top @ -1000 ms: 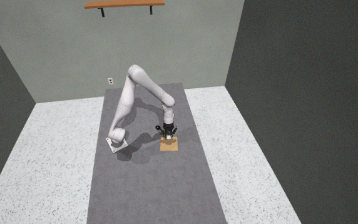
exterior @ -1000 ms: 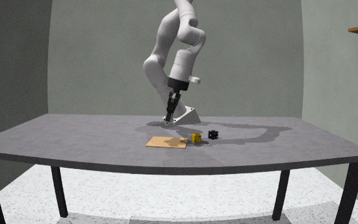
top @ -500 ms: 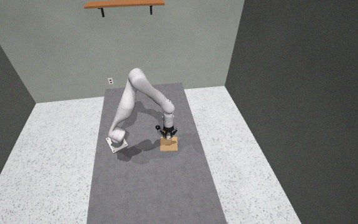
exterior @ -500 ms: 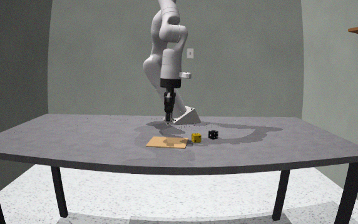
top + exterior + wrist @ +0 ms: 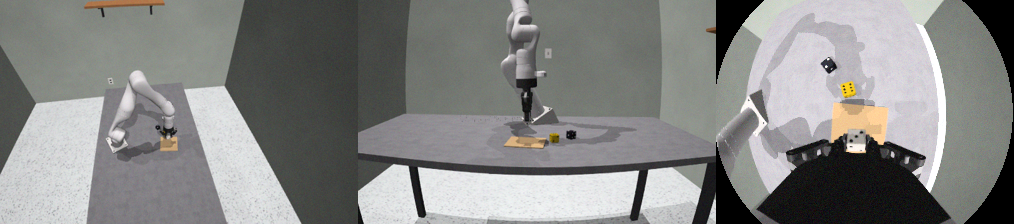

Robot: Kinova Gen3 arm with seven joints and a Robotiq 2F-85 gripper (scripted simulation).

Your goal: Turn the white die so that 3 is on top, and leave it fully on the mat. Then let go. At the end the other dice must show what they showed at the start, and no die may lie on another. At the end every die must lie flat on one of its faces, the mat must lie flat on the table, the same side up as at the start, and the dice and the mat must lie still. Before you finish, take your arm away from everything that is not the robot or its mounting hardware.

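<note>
The white die lies 1 cm below my hand. The rest, counted from my hand: tan mat 10 cm below; then yellow die 10 cm to the left, 8 cm below, 2 cm behind; then black die 18 cm to the left, 8 cm below, 7 cm behind.
</note>
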